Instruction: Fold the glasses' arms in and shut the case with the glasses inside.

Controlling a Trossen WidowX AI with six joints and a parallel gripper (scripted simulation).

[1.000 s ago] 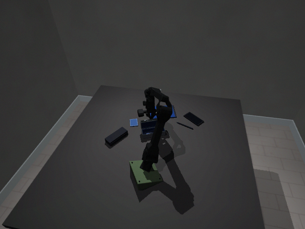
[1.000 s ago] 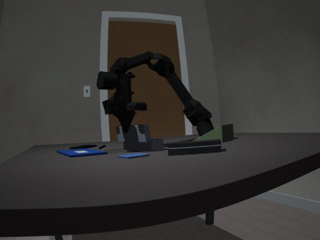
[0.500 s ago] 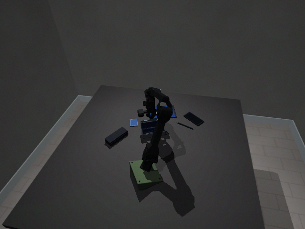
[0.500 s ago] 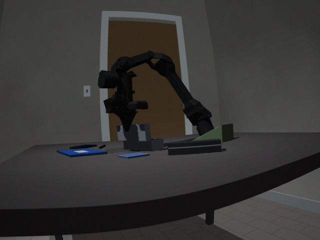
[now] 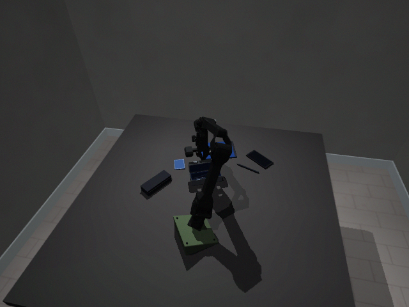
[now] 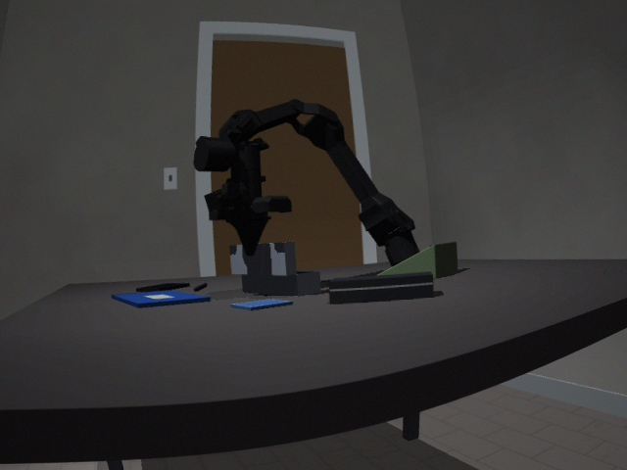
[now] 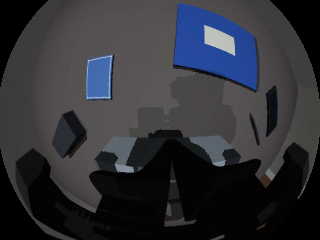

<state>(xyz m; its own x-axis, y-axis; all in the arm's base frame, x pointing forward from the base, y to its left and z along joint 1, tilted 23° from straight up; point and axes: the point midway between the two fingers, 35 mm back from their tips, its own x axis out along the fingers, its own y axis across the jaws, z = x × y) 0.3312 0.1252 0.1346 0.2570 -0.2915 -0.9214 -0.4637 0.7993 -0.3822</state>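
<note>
The glasses case lies 70 mm below my hand, 40 mm behind it and 20 mm to the right of it. Round my hand: grey lid: 40 mm below, 20 mm behind, 10 mm to the right; then small blue card: 150 mm to the left, 110 mm below, 10 mm ahead; then glasses: 90 mm below, 50 mm behind, 30 mm to the right.
</note>
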